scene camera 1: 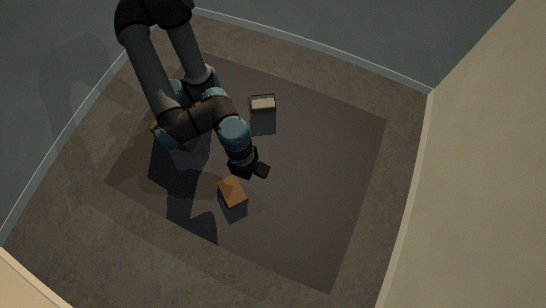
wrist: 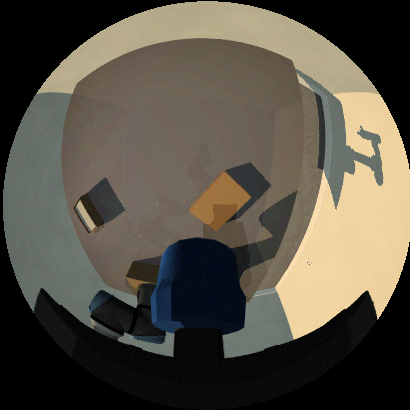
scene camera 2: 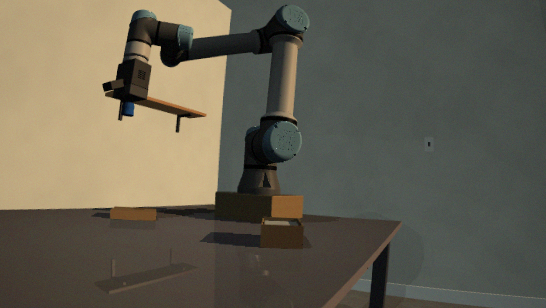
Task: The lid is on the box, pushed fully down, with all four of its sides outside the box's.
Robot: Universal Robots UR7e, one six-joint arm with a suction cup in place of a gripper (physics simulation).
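Places are measured from the arm's base along level axes (x right, y ahead, z up), in metres.
Where they show: end effector, tool point: [wrist: 198, 266] [scene camera 2: 127, 115]; arm's base, origin of the base link: [scene camera 2: 258, 194].
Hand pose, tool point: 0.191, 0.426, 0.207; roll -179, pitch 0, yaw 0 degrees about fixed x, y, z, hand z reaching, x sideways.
Note:
Each offset is from my tool point to the centre of the thing, as dx, dy, dz. Level surfaces: height alone.
The lid {+0.043, -0.081, -0.280} [scene camera 1: 232, 191] [scene camera 2: 133, 214] [wrist: 220, 200] is an orange-brown rectangular piece, lying flat on the table with its closed face up, apart from the box. The box {-0.429, -0.114, -0.270} [scene camera 1: 263, 110] [scene camera 2: 282, 236] [wrist: 93, 210] is brown, upright and open at the top, with a pale surface showing inside its walls. My gripper, a blue suction cup [scene camera 2: 128, 109] [wrist: 199, 285], hangs high above the table on the lid's side, away from the box, with nothing on it. In scene camera 1 the cup is hidden under the dark tool body, which shows close beside the lid.
The dark table {dz -0.294} [scene camera 1: 320, 165] [scene camera 2: 45, 245] [wrist: 165, 125] carries the arm's brown base block [scene camera 2: 245, 206] [wrist: 142, 272], which stands behind the box in scene camera 2. A wooden shelf [scene camera 2: 172, 107] is on the wall behind the tool. Arm shadows fall near the lid.

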